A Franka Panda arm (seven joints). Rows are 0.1 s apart.
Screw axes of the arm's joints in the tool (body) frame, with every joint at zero. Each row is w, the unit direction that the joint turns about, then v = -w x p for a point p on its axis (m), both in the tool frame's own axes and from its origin. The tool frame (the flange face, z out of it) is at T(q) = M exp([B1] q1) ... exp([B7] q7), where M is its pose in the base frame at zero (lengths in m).
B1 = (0, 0, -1, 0, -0.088, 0)
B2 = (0, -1, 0, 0.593, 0, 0.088)
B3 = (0, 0, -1, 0, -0.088, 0)
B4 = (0, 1, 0, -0.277, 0, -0.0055)
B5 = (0, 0, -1, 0, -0.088, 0)
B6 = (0, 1, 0, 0.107, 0, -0.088)
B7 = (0, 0, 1, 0, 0, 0)
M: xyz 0.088 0 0.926 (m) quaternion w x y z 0 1 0 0
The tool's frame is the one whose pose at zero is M.
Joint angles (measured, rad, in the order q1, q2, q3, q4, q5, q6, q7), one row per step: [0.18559 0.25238 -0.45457 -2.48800 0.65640 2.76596 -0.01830]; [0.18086 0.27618 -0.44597 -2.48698 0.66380 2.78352 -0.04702]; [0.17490 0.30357 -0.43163 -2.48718 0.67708 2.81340 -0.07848]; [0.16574 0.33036 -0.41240 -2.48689 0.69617 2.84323 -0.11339]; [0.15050 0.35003 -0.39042 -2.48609 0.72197 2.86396 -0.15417]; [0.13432 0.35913 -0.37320 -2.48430 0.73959 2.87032 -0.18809]
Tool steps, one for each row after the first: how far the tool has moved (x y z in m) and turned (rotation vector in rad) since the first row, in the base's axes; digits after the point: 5 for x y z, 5 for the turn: [-0.00141 -0.00052 -0.00838 -0.01684 0.00782 0.02257]; [-0.00295 -0.00017 -0.01793 -0.03978 0.01201 0.04504]; [-0.00458 0.00086 -0.02752 -0.05963 0.01492 0.06729]; [-0.00658 0.00123 -0.03522 -0.06922 0.01531 0.08674]; [-0.00786 0.00072 -0.03928 -0.06930 0.01474 0.10328]
